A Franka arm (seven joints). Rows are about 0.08 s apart.
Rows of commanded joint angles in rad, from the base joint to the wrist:
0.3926 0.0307 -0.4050 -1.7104 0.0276 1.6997 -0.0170
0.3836 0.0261 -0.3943 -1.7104 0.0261 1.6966 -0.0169
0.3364 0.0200 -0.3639 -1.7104 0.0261 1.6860 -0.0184
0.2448 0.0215 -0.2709 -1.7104 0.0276 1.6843 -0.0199
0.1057 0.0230 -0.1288 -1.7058 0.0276 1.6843 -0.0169
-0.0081 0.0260 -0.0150 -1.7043 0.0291 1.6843 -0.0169
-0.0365 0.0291 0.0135 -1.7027 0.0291 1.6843 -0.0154
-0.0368 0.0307 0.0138 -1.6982 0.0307 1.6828 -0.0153
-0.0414 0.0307 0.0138 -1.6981 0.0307 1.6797 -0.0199
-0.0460 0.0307 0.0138 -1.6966 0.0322 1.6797 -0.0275
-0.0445 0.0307 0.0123 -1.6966 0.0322 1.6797 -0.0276
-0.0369 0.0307 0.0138 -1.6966 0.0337 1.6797 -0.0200
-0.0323 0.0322 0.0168 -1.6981 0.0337 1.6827 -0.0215
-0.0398 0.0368 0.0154 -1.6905 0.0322 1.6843 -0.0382
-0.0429 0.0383 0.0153 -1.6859 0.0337 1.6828 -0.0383
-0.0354 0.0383 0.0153 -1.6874 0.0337 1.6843 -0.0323
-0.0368 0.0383 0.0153 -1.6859 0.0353 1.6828 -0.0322
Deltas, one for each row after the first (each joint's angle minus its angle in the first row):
-0.0090 -0.0046 0.0107 0.0000 -0.0015 -0.0031 0.0001
-0.0562 -0.0107 0.0411 0.0000 -0.0015 -0.0137 -0.0014
-0.1478 -0.0092 0.1341 0.0000 0.0000 -0.0154 -0.0029
-0.2869 -0.0077 0.2762 0.0046 0.0000 -0.0154 0.0001
-0.4007 -0.0047 0.3900 0.0061 0.0015 -0.0154 0.0001
-0.4291 -0.0016 0.4185 0.0077 0.0015 -0.0154 0.0016
-0.4294 0.0000 0.4188 0.0122 0.0031 -0.0169 0.0017
-0.4340 0.0000 0.4188 0.0123 0.0031 -0.0200 -0.0029
-0.4386 0.0000 0.4188 0.0138 0.0046 -0.0200 -0.0105
-0.4371 0.0000 0.4173 0.0138 0.0046 -0.0200 -0.0106
-0.4295 0.0000 0.4188 0.0138 0.0061 -0.0200 -0.0030
-0.4249 0.0015 0.4218 0.0123 0.0061 -0.0170 -0.0045
-0.4324 0.0061 0.4204 0.0199 0.0046 -0.0154 -0.0212
-0.4355 0.0076 0.4203 0.0245 0.0061 -0.0169 -0.0213
-0.4280 0.0076 0.4203 0.0230 0.0061 -0.0154 -0.0153
-0.4294 0.0076 0.4203 0.0245 0.0077 -0.0169 -0.0152

